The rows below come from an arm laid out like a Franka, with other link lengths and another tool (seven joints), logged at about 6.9 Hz.
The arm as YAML. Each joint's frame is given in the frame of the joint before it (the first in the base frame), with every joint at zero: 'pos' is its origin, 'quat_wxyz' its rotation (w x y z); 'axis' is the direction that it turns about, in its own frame. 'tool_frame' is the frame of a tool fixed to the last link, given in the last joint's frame.
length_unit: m
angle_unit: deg
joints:
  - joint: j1
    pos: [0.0, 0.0, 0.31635]
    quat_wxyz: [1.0, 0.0, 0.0, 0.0]
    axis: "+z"
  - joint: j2
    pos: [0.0, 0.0, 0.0]
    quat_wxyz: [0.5, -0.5, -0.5, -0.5]
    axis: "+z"
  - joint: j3
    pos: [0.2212, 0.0, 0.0]
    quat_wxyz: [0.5, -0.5, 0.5, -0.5]
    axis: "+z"
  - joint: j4
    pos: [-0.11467, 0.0, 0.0]
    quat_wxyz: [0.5, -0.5, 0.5, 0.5]
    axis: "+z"
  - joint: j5
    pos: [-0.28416, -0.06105, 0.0]
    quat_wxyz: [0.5, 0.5, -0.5, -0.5]
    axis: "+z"
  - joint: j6
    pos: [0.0, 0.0, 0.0]
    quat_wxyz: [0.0, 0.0, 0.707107, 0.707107]
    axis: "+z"
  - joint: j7
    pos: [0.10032, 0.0, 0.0]
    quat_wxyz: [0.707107, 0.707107, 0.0, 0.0]
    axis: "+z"
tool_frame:
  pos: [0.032, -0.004, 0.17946]
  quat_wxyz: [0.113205, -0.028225, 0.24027, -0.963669]
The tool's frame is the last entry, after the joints.
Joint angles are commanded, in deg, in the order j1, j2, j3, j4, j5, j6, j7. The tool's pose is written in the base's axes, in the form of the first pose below.
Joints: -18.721 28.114 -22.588 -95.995 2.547 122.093 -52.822
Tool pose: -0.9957 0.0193 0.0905 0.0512 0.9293 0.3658 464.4 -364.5 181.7
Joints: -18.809 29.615 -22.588 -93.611 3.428 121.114 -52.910
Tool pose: -0.9960 0.0217 0.0872 0.0525 0.9280 0.3689 469.9 -366.1 181.2
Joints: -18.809 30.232 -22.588 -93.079 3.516 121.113 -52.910
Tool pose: -0.9958 0.0208 0.0893 0.0524 0.9285 0.3677 471.0 -366.6 178.7
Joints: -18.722 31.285 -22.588 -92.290 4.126 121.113 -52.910
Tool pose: -0.9957 0.0217 0.0897 0.0536 0.9270 0.3713 473.5 -365.9 173.7
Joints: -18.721 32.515 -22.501 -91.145 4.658 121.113 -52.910
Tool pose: -0.9958 0.0210 0.0888 0.0527 0.9266 0.3724 477.1 -365.7 169.1
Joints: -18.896 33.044 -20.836 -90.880 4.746 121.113 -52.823
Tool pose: -0.9961 -0.0004 0.0879 0.0338 0.9214 0.3872 485.6 -353.2 162.7
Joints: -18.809 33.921 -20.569 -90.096 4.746 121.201 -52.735
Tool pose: -0.9960 -0.0069 0.0895 0.0282 0.9222 0.3856 489.3 -351.1 158.8
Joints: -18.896 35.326 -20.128 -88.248 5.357 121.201 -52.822
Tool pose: -0.9967 -0.0141 0.0796 0.0178 0.9223 0.3862 497.0 -349.3 156.3
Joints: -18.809 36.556 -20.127 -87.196 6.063 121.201 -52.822
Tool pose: -0.9969 -0.0133 0.0781 0.0183 0.9206 0.3902 500.1 -348.3 150.9
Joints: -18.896 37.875 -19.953 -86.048 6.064 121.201 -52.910
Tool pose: -0.9963 -0.0197 0.0833 0.0143 0.9214 0.3883 502.3 -348.2 144.7
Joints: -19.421 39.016 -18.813 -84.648 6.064 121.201 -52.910
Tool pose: -0.9964 -0.0315 0.0783 0.0018 0.9197 0.3926 508.6 -344.0 140.2
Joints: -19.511 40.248 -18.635 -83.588 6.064 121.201 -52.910
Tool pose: -0.9959 -0.0360 0.0829 -0.0006 0.9201 0.3916 510.5 -343.6 134.1
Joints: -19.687 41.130 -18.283 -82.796 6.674 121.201 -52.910
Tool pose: -0.9963 -0.0355 0.0786 -0.0012 0.9169 0.3991 513.2 -341.7 129.7
